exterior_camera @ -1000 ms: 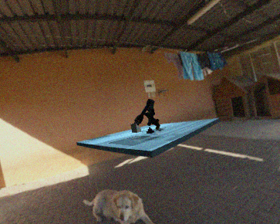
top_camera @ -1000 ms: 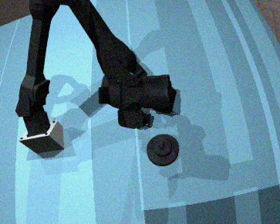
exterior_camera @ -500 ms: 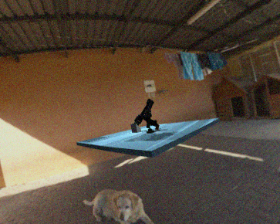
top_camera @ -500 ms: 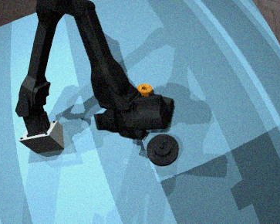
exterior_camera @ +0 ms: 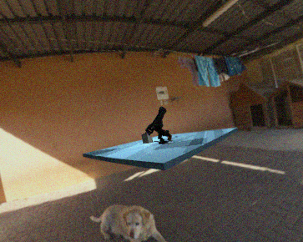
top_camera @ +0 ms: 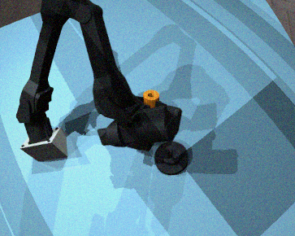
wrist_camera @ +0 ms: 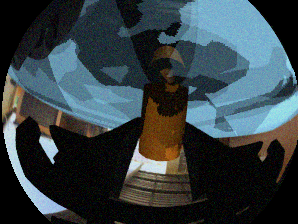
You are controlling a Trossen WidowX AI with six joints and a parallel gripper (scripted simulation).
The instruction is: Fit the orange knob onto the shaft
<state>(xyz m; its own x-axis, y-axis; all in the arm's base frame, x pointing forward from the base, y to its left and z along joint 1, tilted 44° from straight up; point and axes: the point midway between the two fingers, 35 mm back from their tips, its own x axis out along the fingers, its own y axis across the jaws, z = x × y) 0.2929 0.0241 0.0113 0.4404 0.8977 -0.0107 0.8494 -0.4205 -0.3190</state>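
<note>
The orange knob lies 10 mm to the right of my gripper tip. The rest, counted from my gripper tip: dark round pedestal: 150 mm to the right, 10 mm below, 10 mm ahead.
</note>
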